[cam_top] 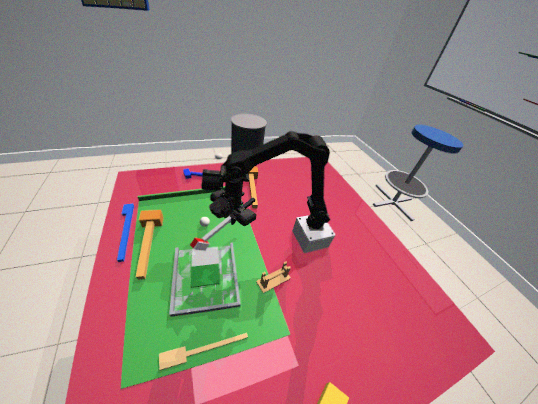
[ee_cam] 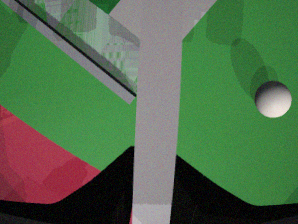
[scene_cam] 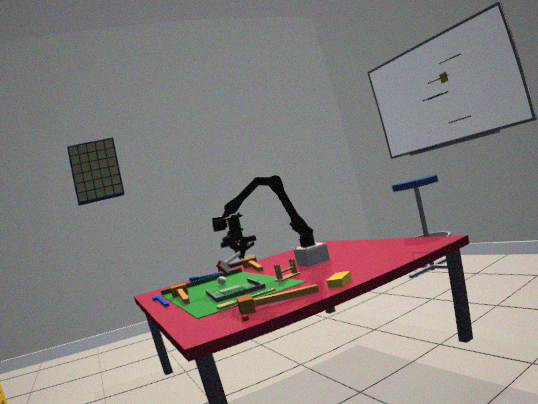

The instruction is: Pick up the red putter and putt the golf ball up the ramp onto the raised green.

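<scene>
Now: gripper tip 2 cm short of the red putter, 2 cm to the right of it and 2 cm below it. Round my gripper tip: white golf ball: 11 cm ahead, 9 cm to the right, 9 cm below; then yellow block: 25 cm behind, 57 cm to the left, 10 cm below.
</scene>
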